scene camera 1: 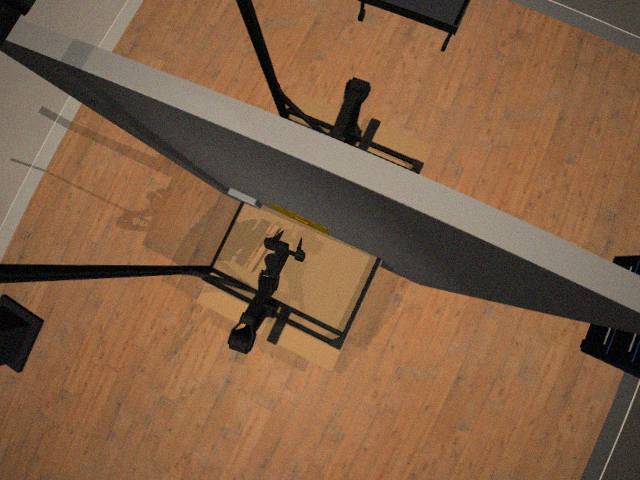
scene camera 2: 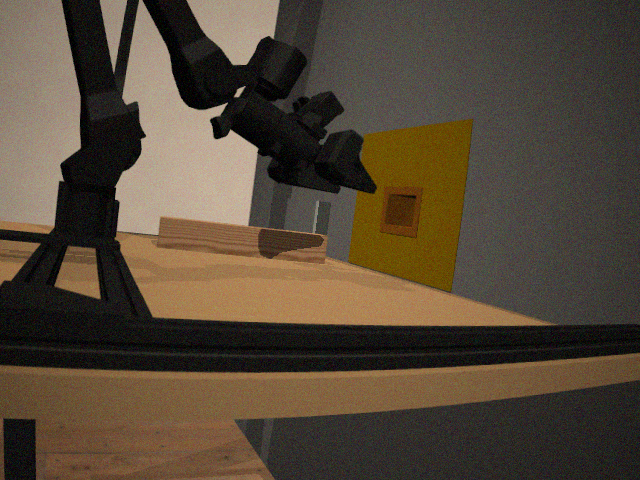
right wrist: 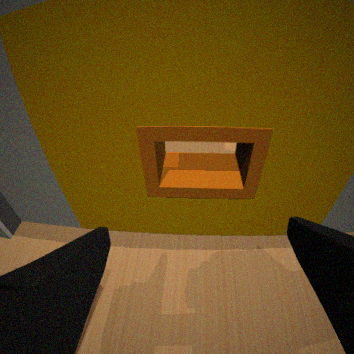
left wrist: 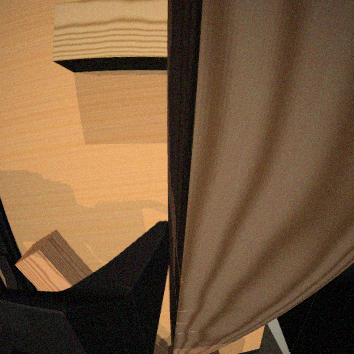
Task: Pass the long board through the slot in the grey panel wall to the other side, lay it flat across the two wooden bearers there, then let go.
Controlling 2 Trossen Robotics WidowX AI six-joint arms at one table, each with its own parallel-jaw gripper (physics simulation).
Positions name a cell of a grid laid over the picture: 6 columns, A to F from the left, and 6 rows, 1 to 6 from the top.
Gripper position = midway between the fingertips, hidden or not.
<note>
My right gripper (scene camera 2: D3) is open and holds nothing. I also see my left gripper (left wrist: D4) and a slot (scene camera 2: D3).
My right gripper also shows in the right wrist view (right wrist: D4). The slot shows as well in the right wrist view (right wrist: D3).
</note>
